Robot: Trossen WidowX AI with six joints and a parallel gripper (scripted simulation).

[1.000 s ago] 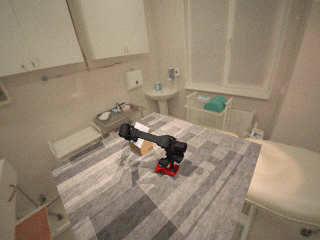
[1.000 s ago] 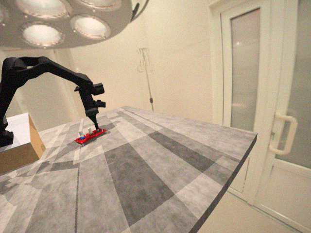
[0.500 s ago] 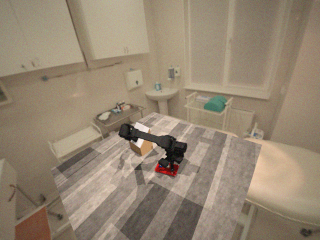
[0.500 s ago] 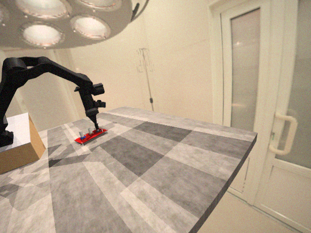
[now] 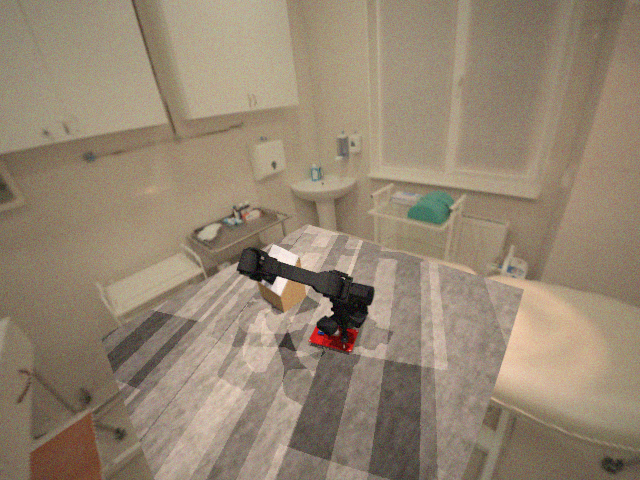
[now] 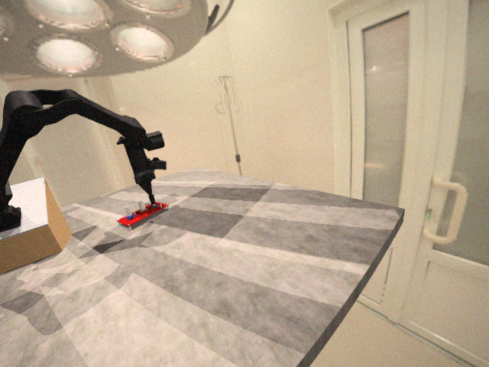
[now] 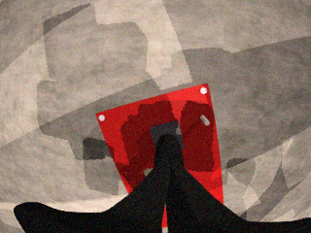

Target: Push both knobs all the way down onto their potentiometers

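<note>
The black knob is 1 cm below my gripper tip. Round my gripper tip: grey knob (9 cm behind, 3 cm to the right, 2 cm below).
</note>
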